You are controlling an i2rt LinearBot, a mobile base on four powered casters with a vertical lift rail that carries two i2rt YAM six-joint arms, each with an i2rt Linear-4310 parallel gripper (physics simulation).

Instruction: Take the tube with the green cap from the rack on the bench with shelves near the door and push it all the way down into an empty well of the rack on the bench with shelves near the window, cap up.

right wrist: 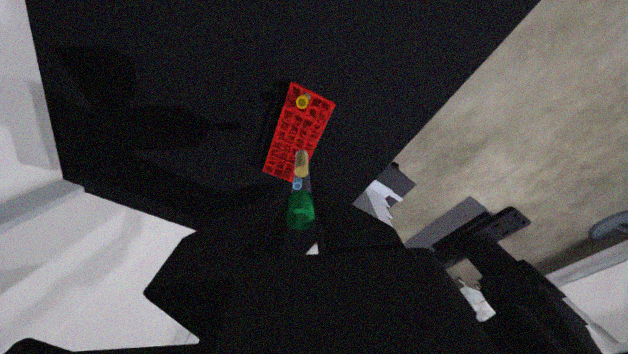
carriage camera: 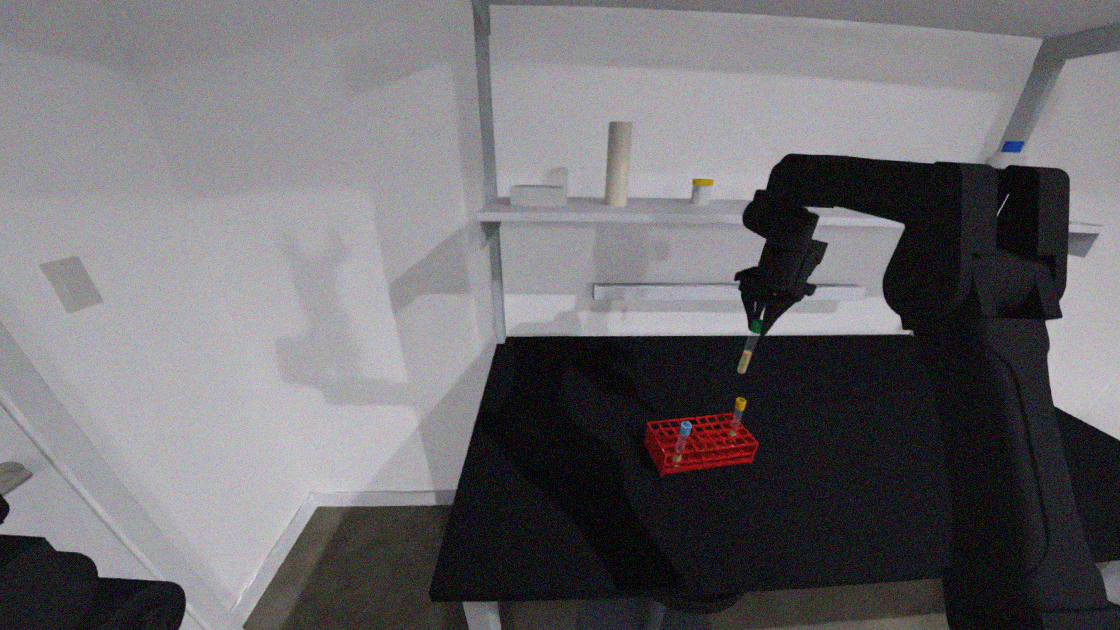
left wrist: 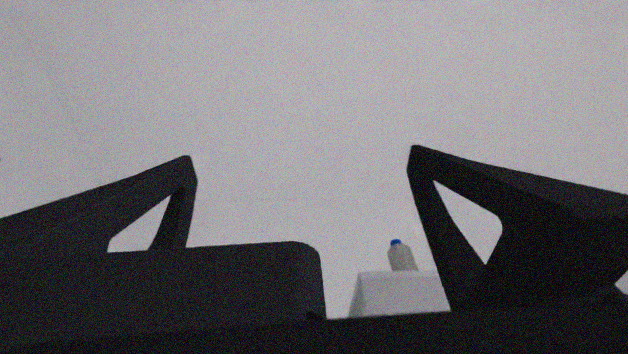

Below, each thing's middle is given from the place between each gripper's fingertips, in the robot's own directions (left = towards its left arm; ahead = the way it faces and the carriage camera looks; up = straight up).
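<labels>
Red rack (carriage camera: 704, 449): 5 cm to the left of my right hand, 26 cm below it. My left hand, from the red rack: 620 mm to the left of it, 420 mm short of it, 560 mm above it. Red rack, by its middle: nearer to my right hand than to my left hand.
</labels>
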